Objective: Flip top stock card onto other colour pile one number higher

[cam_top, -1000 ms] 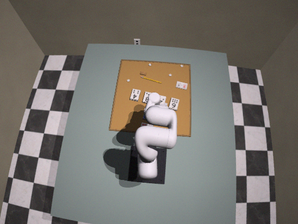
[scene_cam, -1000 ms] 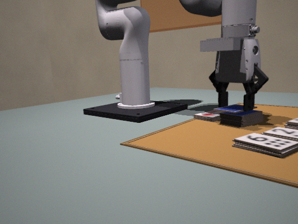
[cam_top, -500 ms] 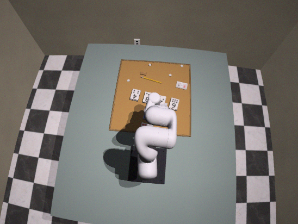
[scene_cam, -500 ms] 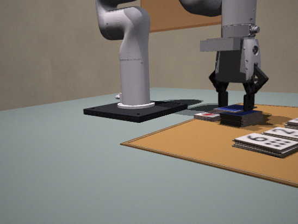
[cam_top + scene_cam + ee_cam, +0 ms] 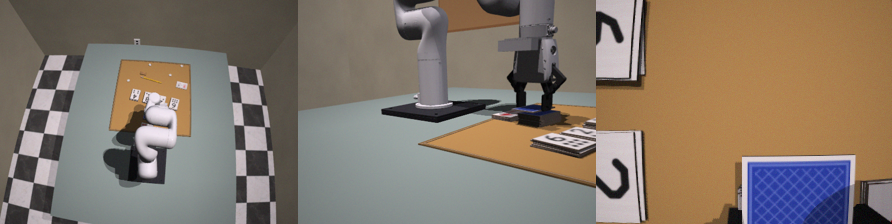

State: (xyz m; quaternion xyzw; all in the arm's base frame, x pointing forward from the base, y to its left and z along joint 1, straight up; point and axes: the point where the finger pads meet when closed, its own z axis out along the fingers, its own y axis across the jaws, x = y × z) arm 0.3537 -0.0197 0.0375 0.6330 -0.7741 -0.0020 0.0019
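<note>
The red 4 card lies 80 mm behind my hand, 40 mm to the left of it and 40 mm below it. Also, from my hand: red 2 card 10 mm below; black 6 card 120 mm ahead, 150 mm to the right, 40 mm below; brown mat 200 mm ahead, 10 mm to the left, 70 mm below.
</note>
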